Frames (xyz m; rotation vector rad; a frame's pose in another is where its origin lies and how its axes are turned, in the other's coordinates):
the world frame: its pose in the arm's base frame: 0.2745 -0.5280 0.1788 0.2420 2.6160 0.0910
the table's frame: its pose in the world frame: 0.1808 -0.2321 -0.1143 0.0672 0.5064 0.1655
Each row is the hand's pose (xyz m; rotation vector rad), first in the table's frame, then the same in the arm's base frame.
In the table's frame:
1: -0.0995 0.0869 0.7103 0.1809 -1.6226 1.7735
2: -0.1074 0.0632 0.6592 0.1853 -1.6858 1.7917
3: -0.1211 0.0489 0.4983 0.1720 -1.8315 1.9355
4: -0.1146 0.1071 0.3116 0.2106 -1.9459 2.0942
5: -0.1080 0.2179 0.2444 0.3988 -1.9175 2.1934
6: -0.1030 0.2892 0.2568 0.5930 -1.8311 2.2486
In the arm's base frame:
1: 0.1572 -0.6133 -0.5366 1.7854 0.5695 -0.3707
2: 0.1564 -0.6426 -0.4878 1.7611 0.5058 -0.3789
3: 0.1631 -0.6743 -0.3290 1.7545 0.2720 -0.3749
4: 0.1739 -0.6335 -0.1379 1.7591 0.0471 -0.4092
5: 0.2029 -0.5327 -0.0615 1.8096 -0.0377 -0.5526
6: 0.2214 -0.4629 -0.0677 1.8692 -0.0600 -0.7022

